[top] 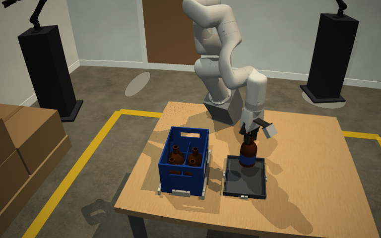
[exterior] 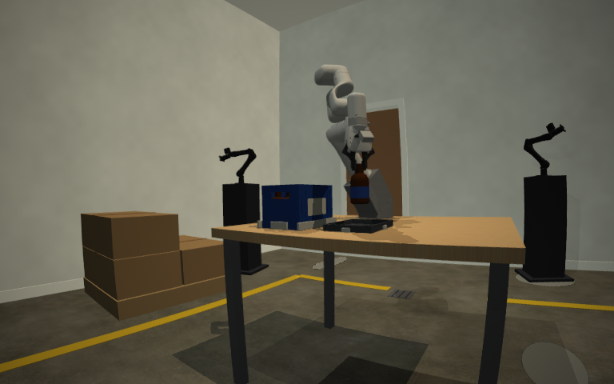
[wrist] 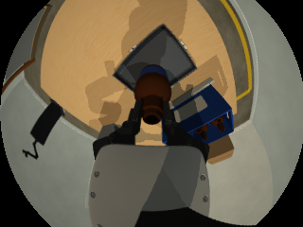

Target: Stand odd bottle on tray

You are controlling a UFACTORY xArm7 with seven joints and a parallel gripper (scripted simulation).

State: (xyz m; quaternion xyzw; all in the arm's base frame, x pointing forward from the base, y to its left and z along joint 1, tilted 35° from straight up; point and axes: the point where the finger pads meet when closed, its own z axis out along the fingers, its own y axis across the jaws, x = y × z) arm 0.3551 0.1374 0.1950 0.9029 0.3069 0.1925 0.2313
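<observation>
Now: hand 7 cm above the brown bottle. From my hand the other things lie so: glass bottle (7 cm behind, 32 cm to the right, 16 cm below); then dark tray (23 cm below); then blue crate (6 cm behind, 28 cm to the right, 16 cm below).
</observation>
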